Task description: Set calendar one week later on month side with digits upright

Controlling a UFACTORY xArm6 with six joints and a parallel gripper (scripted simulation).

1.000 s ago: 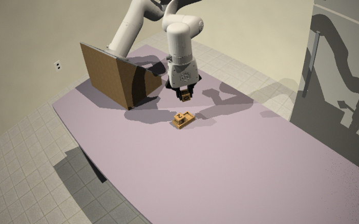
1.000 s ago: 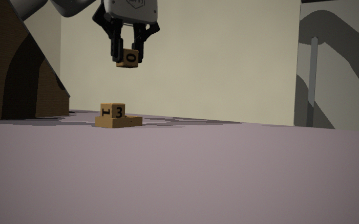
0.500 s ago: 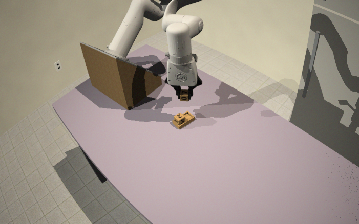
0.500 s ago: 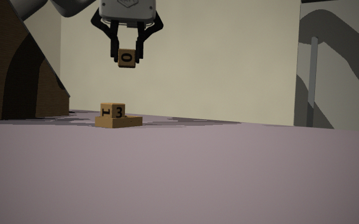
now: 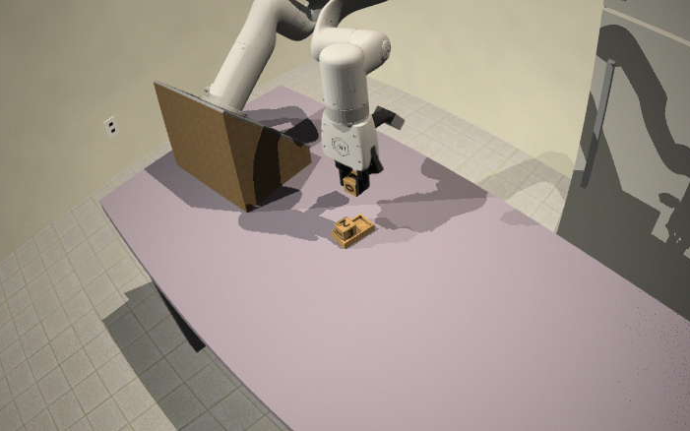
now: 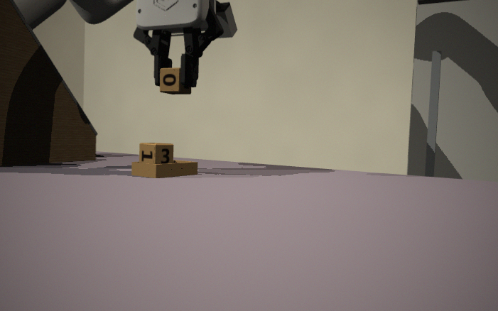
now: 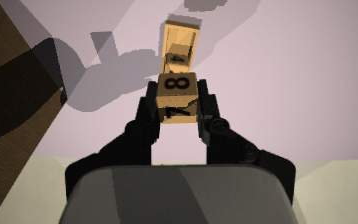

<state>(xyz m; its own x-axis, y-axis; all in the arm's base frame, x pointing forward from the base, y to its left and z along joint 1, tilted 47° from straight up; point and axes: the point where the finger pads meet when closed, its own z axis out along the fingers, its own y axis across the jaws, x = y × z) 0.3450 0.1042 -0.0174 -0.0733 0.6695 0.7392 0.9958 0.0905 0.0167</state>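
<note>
Now: the cube 11 cm below my hand and 3 cm to the right of it. Also, from my hand: wooden calendar tray (13 cm below, 2 cm to the right).
</note>
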